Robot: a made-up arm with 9 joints. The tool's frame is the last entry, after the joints.
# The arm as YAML. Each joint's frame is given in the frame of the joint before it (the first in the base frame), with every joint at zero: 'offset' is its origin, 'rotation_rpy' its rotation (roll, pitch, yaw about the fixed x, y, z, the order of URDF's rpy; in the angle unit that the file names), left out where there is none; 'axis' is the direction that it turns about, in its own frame. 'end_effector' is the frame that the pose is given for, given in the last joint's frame.
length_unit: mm
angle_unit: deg
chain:
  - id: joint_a
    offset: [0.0, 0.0, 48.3]
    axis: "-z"
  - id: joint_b
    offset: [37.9, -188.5, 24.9]
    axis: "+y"
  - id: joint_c
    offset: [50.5, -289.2, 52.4]
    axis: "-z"
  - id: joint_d
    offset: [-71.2, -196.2, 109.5]
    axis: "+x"
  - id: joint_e
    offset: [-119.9, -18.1, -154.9]
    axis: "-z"
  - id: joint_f
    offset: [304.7, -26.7, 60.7]
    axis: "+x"
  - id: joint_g
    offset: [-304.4, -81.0, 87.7]
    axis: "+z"
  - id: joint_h
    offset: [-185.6, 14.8, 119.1]
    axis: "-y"
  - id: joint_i
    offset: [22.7, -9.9, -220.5]
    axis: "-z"
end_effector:
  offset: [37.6, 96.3, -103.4]
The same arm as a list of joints. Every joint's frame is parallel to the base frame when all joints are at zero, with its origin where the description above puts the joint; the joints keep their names.
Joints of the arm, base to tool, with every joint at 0 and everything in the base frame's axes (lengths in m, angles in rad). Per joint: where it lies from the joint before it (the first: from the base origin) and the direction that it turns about. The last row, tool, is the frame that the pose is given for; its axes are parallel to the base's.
joint_a: axis -z origin 0.0000 0.0000 0.0483
joint_b: axis +y origin 0.0379 -0.1885 0.0249
joint_c: axis -z origin 0.0505 -0.2892 0.0524
joint_d: axis +x origin -0.0712 -0.1962 0.1095
joint_e: axis -z origin -0.1199 -0.0181 -0.1549
joint_f: axis +x origin 0.3047 -0.0267 0.0607
joint_g: axis +z origin -0.3044 -0.0810 0.0877
joint_h: axis -y origin -0.1856 0.0148 0.1191
joint_i: axis -z origin 0.0227 -0.0099 -0.2205
tool: origin 0.0376 0.0963 -0.1034

